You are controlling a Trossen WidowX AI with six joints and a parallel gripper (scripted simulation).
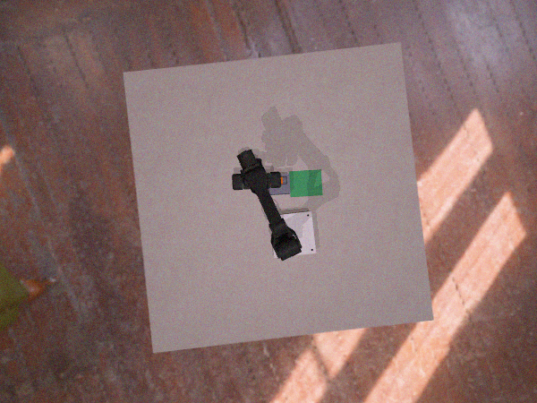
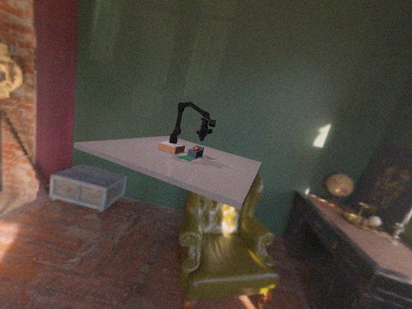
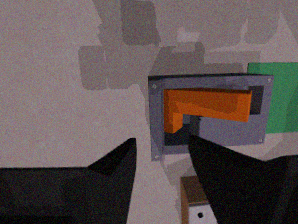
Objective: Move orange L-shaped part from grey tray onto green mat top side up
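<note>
The orange part lies 1 cm behind my gripper tip, 4 cm to the right of it and 10 cm below it. The rest, counted from my gripper tip: green mat: 4 cm behind, 22 cm to the right, 16 cm below.
</note>
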